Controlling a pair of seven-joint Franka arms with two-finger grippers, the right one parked.
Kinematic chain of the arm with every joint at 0, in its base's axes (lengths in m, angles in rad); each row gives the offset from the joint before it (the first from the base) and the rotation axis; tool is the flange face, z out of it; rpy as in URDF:
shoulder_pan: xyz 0 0 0.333 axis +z
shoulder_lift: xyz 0 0 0 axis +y
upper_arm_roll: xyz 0 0 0.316 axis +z
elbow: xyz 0.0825 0 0 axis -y
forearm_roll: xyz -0.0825 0 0.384 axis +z
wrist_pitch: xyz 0 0 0 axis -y
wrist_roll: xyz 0.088 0 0 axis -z
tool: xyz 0 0 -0.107 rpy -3.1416 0 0
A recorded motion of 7 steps. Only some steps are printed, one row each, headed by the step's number.
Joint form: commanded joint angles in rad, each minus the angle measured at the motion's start. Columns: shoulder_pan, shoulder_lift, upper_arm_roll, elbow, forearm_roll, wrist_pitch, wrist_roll.
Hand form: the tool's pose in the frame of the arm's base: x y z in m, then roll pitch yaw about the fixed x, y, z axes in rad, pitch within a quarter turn. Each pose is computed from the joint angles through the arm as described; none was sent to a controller.
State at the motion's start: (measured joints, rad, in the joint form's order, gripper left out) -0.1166 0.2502 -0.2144 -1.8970 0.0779 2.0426 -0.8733
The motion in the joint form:
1: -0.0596 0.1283 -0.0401 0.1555 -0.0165 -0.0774 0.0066
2: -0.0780 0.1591 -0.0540 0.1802 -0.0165 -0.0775 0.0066
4: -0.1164 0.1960 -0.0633 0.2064 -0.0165 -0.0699 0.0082
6: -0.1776 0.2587 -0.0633 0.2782 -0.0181 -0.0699 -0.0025
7: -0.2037 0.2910 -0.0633 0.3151 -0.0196 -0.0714 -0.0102
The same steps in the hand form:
1: 0.5833 -0.2494 0.3535 -3.0596 0.1224 0.4240
2: 0.5817 -0.2691 0.3460 -3.0650 0.1345 0.3945
4: 0.5759 -0.2984 0.3356 -3.0732 0.1451 0.3483
6: 0.5736 -0.3389 0.3271 -3.0907 0.1500 0.3050
7: 0.5730 -0.3565 0.3222 -3.0982 0.1540 0.2910

